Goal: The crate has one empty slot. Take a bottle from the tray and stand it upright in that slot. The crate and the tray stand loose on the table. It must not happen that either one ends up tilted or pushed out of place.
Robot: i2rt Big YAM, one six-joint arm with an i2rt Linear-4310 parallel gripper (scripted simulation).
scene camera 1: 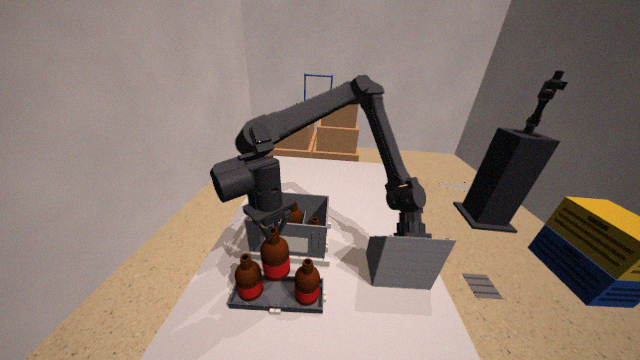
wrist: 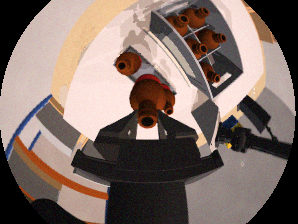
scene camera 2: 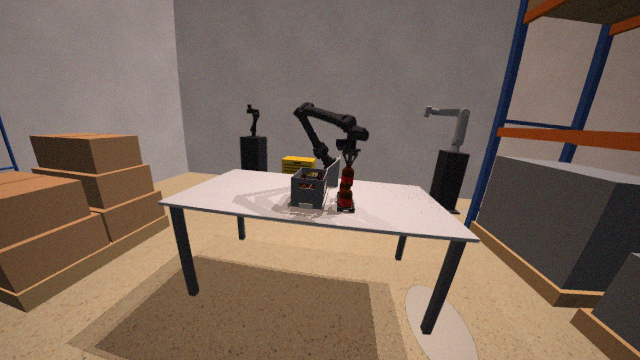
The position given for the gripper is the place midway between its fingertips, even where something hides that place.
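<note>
A grey crate (scene camera 1: 304, 240) appears in the scene, and the crate is visible in scene camera 2 (scene camera 2: 315, 196) too. There is a dark tray (scene camera 1: 281, 293), along with a glass bottle (scene camera 1: 275, 258) and another glass bottle (scene camera 1: 248, 276). The gripper (scene camera 1: 273, 236) is visible as well, and the wrist view (wrist: 147, 112) also shows it.
</note>
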